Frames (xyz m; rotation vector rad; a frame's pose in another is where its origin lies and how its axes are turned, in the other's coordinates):
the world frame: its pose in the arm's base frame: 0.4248 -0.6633 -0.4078 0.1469 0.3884 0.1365
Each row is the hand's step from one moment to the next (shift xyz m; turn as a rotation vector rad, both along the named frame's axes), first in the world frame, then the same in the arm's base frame.
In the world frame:
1: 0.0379 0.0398 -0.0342 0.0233 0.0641 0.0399
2: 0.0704 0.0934 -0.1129 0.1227 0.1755 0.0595
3: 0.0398 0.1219 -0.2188 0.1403 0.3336 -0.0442
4: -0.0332 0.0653 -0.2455 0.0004 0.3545 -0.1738
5: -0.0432 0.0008 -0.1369 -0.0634 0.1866 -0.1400
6: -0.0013 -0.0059 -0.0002 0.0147 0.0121 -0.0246
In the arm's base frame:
1: 0.0174 0.0491 -0.0385 0.0301 0.0619 0.0388
2: 0.0112 0.1160 -0.1134 0.1172 0.1848 0.0391
3: -0.0607 0.1513 -0.1943 0.0768 0.3546 -0.0357
4: -0.1320 0.0872 -0.2015 -0.1036 0.3677 -0.0995
5: -0.0925 0.0098 -0.1093 -0.1316 0.1890 -0.0735
6: -0.0007 -0.0060 -0.0007 0.0027 0.0171 -0.0259

